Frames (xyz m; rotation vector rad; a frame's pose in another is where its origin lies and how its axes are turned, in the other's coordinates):
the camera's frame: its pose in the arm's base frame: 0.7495 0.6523 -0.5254 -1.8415 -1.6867 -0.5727
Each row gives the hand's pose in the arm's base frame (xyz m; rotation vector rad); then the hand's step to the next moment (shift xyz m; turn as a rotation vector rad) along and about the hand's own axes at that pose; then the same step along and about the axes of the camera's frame.
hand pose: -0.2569 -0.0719 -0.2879 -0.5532 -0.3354 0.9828
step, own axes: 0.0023 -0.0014 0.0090 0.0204 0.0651 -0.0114
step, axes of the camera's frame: 0.0080 -0.0035 -0.0033 -0.0021 -0.0242 0.0648
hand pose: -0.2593 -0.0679 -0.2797 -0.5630 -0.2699 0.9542
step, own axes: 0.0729 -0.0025 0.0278 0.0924 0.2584 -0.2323
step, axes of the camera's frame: 0.0693 0.0240 0.0268 -0.1390 0.0161 0.3312
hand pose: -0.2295 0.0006 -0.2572 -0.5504 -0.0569 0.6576
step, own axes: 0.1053 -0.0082 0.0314 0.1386 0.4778 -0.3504
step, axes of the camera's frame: 0.0749 0.0756 0.0287 -0.2017 -0.0225 0.5737
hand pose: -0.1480 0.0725 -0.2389 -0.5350 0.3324 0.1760
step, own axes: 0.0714 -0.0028 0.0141 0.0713 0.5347 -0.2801
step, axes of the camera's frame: 0.0076 0.0715 0.0118 -0.1131 -0.0903 0.5903
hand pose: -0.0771 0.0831 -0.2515 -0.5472 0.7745 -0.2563
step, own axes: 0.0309 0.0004 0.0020 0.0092 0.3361 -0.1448
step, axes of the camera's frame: -0.0175 0.0253 0.0037 -0.0259 -0.0648 0.3594
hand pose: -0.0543 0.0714 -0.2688 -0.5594 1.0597 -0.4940
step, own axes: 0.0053 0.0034 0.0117 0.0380 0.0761 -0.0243
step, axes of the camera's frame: 0.0017 0.0131 0.0011 -0.0325 0.0109 0.0816
